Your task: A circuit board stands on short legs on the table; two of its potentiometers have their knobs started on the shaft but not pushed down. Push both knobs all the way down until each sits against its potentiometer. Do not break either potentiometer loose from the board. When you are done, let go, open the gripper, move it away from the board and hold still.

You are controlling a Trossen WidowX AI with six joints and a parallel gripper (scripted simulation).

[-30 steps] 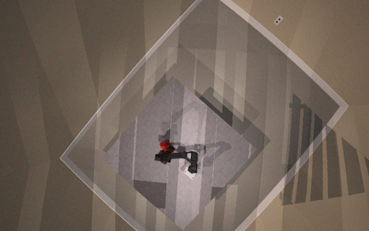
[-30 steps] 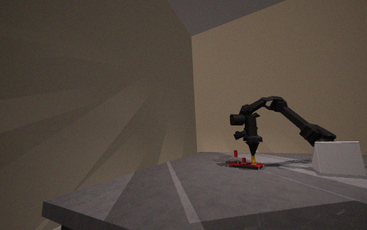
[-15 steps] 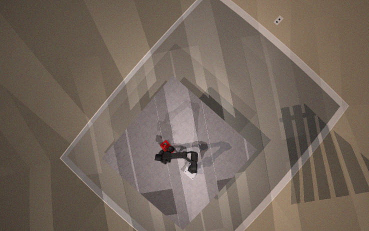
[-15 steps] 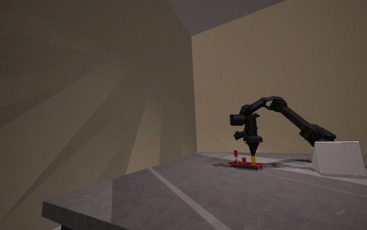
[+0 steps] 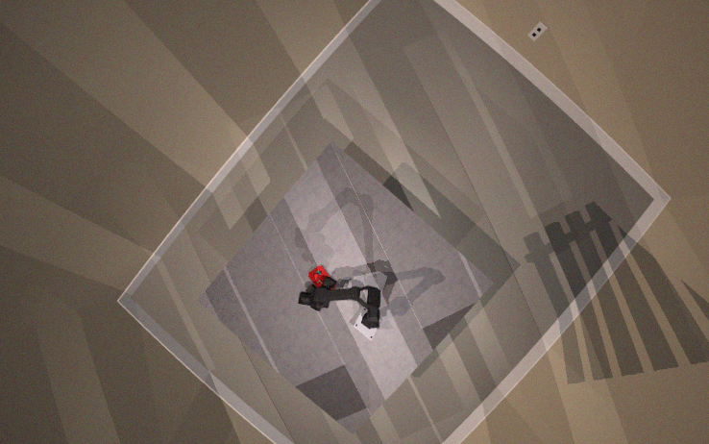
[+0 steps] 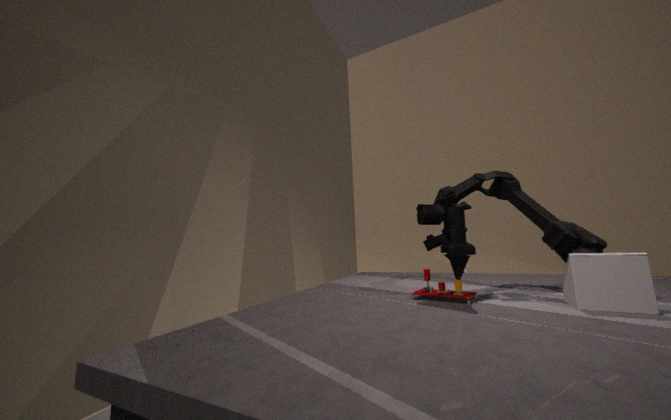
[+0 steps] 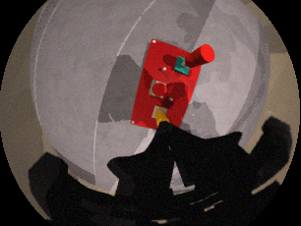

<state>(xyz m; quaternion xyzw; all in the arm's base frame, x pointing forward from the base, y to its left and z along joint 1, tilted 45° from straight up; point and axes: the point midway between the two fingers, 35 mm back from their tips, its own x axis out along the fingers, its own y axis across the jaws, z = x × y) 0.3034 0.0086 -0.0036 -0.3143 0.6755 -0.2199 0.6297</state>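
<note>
Now: gripper tip 2 cm above the yellow knob. Round my gripper tip: red knob (9 cm ahead, 4 cm to the right, 1 cm above).
</note>
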